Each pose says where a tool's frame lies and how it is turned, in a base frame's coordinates. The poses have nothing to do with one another.
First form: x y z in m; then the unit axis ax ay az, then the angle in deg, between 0 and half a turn.
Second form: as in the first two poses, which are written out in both.
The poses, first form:
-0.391 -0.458 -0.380 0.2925 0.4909 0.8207 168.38
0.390 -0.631 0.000 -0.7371 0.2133 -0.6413 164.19
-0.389 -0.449 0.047 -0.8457 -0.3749 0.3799 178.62
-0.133 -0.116 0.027 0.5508 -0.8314 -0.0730 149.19
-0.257 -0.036 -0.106 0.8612 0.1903 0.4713 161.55
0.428 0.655 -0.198 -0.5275 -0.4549 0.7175 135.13
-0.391 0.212 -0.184 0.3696 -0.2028 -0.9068 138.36
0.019 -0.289 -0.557 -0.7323 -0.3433 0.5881 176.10
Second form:
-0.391 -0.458 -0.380 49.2 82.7 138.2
0.390 -0.631 0.000 -121.0 35.0 -105.3
-0.389 -0.449 0.047 -151.1 -67.0 67.9
-0.133 -0.116 0.027 82.2 -124.0 -10.9
-0.257 -0.036 -0.106 139.1 30.7 76.1
0.428 0.655 -0.198 -71.3 -61.5 97.0
-0.391 0.212 -0.184 51.1 -28.1 -125.5
0.019 -0.289 -0.557 -129.0 -60.5 103.6

